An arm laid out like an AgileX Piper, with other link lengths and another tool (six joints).
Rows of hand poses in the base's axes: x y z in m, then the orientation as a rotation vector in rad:
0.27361, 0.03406, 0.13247, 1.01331, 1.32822, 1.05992
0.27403, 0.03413, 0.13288, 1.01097, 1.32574, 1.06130
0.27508, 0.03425, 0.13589, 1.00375, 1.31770, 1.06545
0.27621, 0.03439, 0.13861, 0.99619, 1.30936, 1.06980
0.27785, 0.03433, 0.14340, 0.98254, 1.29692, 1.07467
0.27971, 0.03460, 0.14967, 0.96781, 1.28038, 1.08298
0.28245, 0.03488, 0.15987, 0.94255, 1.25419, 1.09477
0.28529, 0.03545, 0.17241, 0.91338, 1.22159, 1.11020
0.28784, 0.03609, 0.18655, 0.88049, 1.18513, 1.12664
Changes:
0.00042, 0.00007, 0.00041, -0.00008, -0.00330, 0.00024
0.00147, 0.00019, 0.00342, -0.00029, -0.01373, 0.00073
0.00260, 0.00033, 0.00614, -0.00050, -0.02460, 0.00131
0.00424, 0.00027, 0.01093, -0.00323, -0.04187, 0.00200
0.00610, 0.00054, 0.01720, -0.00357, -0.06322, 0.00302
0.00884, 0.00082, 0.02740, -0.00596, -0.09788, 0.00462
0.01168, 0.00139, 0.03994, -0.00682, -0.13984, 0.00664
0.01423, 0.00203, 0.05408, -0.00807, -0.18676, 0.00890

